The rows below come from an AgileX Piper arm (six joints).
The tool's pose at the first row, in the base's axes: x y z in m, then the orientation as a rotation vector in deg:
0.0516, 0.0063, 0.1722, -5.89, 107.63, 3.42
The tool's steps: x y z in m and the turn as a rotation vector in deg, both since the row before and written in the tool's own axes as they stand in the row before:
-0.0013, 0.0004, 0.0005, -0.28, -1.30, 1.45
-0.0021, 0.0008, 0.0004, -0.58, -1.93, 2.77
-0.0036, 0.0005, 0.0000, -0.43, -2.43, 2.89
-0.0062, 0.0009, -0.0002, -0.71, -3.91, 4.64
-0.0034, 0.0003, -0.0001, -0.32, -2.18, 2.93
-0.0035, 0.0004, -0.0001, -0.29, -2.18, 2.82
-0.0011, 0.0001, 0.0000, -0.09, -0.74, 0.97
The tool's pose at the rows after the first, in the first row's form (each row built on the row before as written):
0.0524, 0.0068, 0.1733, -4.66, 106.41, 4.73
0.0533, 0.0077, 0.1752, -2.40, 104.59, 7.23
0.0542, 0.0081, 0.1787, 0.09, 102.23, 9.64
0.0553, 0.0084, 0.1849, 4.01, 98.32, 13.46
0.0557, 0.0081, 0.1883, 6.51, 96.09, 15.74
0.0560, 0.0077, 0.1918, 8.92, 93.81, 17.88
0.0561, 0.0075, 0.1929, 9.75, 93.03, 18.60

